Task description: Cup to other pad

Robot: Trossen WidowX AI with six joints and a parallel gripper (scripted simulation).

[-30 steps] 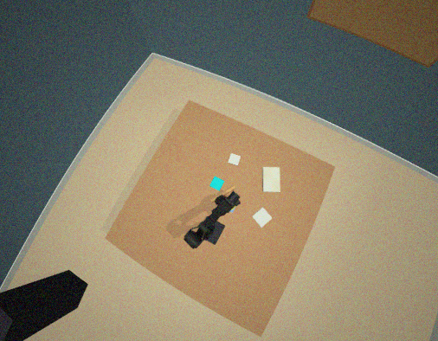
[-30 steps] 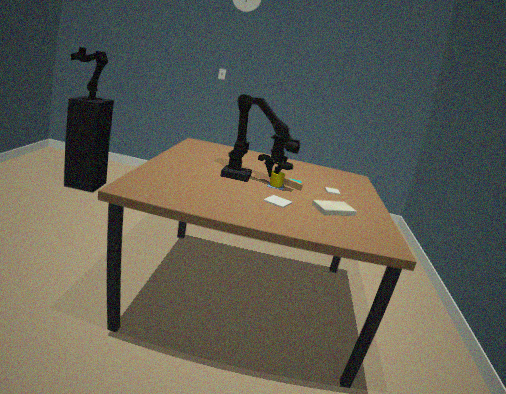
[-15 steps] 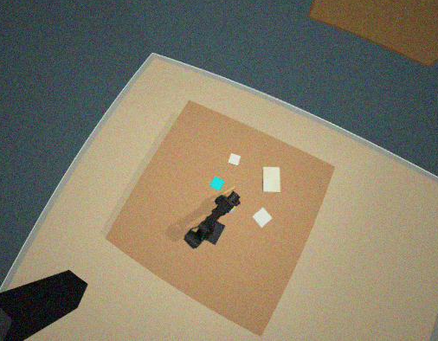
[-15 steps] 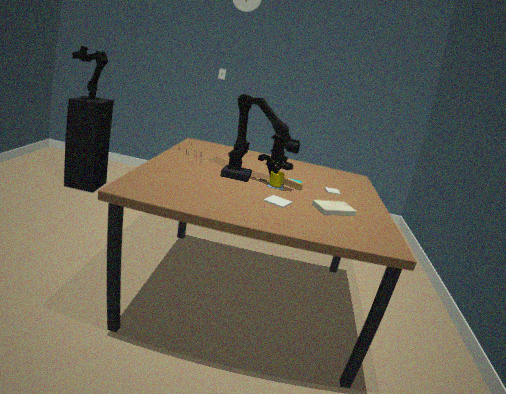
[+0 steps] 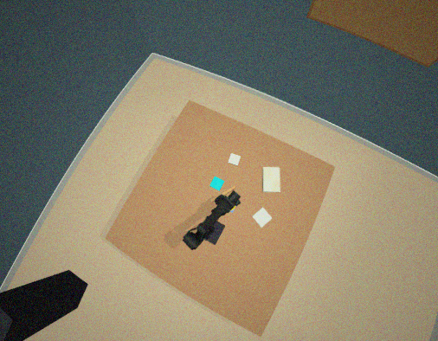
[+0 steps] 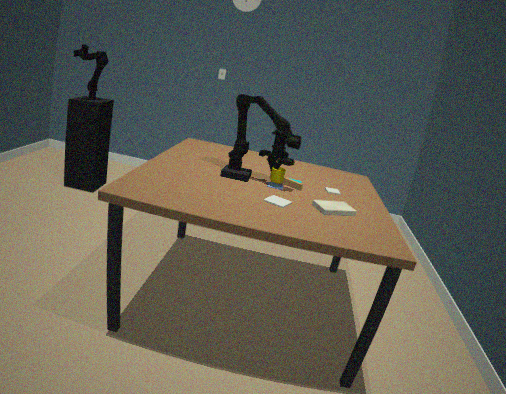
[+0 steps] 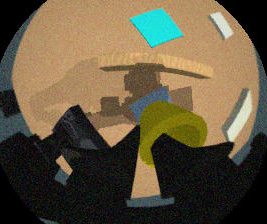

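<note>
Now: gripper tip 13 cm to the right of the cyan pad, 13 cm short of it and 7 cm above it. Also, from my gripper tip: slab (31 cm ahead, 22 cm to the right, 5 cm below); then yellow cup (2 cm to the right, 2 cm ahead).
</note>
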